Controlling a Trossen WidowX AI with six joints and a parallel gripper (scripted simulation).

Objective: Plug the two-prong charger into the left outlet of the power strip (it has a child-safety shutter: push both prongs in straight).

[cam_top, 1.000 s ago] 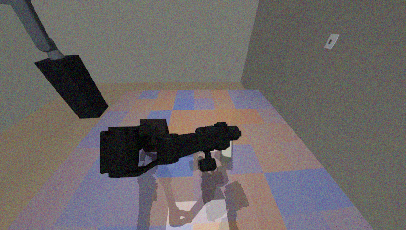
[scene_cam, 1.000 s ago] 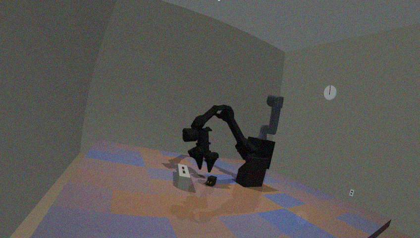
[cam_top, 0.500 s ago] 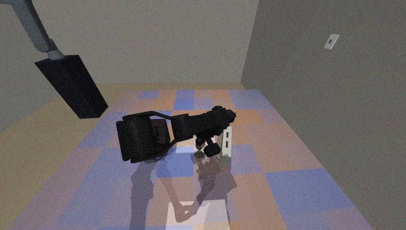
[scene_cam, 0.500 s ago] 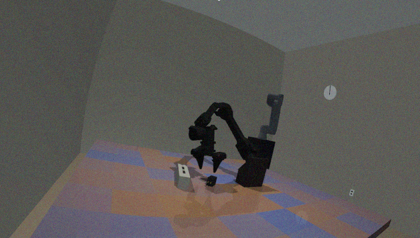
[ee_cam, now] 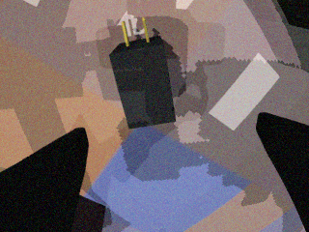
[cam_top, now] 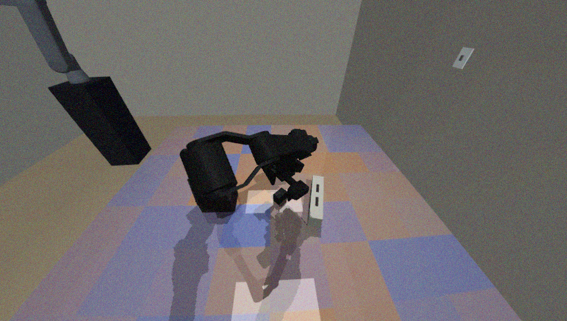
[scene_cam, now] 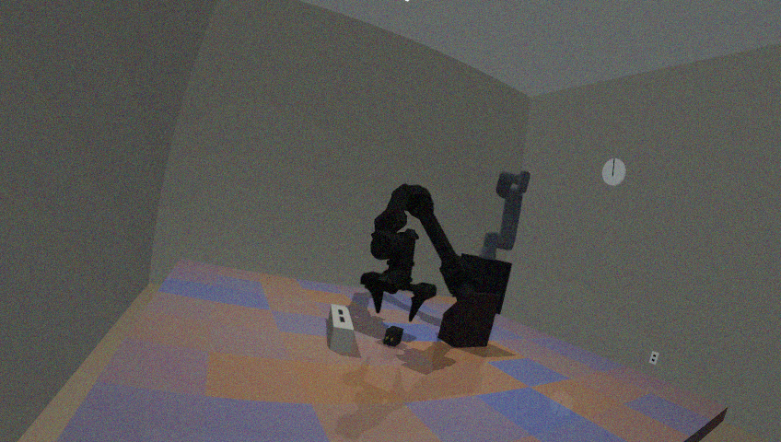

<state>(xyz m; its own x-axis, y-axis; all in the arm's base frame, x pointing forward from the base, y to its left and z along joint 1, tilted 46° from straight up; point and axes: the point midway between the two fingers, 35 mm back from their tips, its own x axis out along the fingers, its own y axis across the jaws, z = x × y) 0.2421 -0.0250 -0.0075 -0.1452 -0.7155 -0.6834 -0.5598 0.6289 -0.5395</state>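
The two-prong charger lies 1 cm ahead of my gripper tip, 3 cm to the left of it and 5 cm below it.
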